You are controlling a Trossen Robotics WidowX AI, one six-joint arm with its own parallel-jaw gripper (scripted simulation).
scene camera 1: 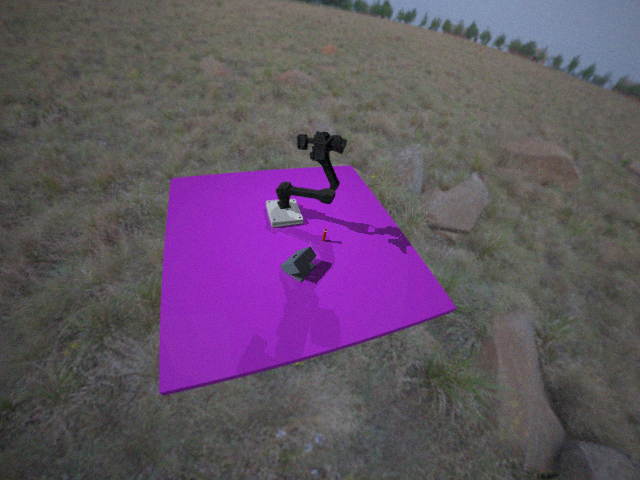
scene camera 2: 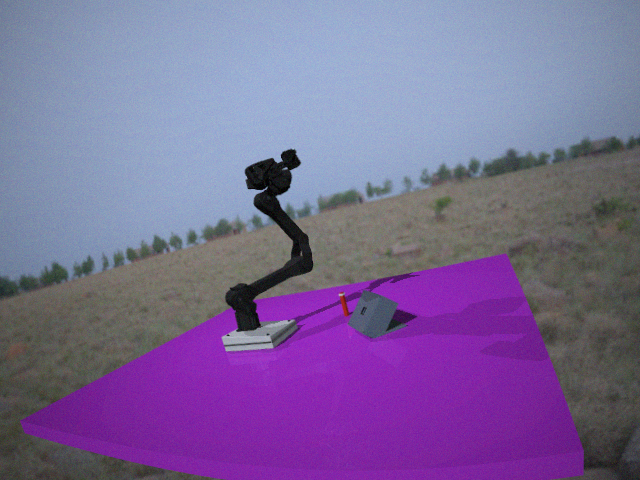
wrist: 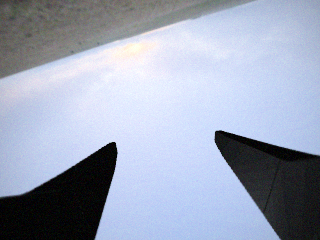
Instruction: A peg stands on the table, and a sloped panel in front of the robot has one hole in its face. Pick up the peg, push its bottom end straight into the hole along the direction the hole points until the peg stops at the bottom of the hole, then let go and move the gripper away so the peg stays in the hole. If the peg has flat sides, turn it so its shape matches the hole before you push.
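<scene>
Open and holding nothing, the gripper (scene camera 2: 284, 154) can be seen in scene camera 2, while scene camera 1 shows the gripper (scene camera 1: 314, 146) and the wrist view also shows the gripper (wrist: 166, 141).
</scene>
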